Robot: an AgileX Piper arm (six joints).
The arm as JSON. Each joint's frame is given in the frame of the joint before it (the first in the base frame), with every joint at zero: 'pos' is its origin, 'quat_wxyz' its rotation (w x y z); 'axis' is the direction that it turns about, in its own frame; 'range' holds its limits. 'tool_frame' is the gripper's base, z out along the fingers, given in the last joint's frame.
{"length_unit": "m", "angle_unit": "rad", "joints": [
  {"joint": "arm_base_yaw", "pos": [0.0, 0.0, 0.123], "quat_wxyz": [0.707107, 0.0, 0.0, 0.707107], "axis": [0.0, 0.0, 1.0], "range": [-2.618, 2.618]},
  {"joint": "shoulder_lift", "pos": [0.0, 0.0, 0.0], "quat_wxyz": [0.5, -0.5, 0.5, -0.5], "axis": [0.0, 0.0, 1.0], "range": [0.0, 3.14]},
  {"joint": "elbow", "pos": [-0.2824, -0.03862, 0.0], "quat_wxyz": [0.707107, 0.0, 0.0, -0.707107], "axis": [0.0, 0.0, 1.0], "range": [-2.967, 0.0]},
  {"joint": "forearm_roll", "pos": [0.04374, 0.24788, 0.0], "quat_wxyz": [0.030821, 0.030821, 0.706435, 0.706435], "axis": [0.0, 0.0, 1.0], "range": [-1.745, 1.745]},
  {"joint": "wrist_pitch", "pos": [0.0, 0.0, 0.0], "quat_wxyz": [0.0, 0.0, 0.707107, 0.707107], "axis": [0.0, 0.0, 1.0], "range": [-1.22, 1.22]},
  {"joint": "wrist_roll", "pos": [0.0, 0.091, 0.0], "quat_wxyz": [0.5, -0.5, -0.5, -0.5], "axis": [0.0, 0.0, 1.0], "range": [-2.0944, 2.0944]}
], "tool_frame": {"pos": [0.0, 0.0, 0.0], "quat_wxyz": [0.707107, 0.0, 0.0, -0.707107]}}
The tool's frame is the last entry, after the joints.
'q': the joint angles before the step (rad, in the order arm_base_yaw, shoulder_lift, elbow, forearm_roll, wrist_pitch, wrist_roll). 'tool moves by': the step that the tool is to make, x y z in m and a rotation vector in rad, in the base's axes. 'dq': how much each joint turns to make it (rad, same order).
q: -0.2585 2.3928 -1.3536 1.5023 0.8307 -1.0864
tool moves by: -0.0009 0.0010 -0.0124 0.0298 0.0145 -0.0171
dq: -0.0001 0.0339 -0.0001 0.0397 0.0104 -0.0171
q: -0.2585 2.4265 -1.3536 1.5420 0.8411 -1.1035
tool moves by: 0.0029 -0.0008 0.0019 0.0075 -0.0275 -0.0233
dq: 0.0000 0.0001 -0.0009 0.0487 -0.0011 -0.0320
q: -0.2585 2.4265 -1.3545 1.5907 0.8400 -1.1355
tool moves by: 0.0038 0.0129 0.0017 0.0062 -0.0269 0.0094
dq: 0.0316 0.0001 -0.0001 0.0475 -0.0008 -0.0332
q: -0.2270 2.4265 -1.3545 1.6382 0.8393 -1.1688
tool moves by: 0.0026 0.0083 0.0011 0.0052 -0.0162 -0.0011
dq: 0.0210 0.0001 0.0001 0.0369 -0.0038 -0.0205
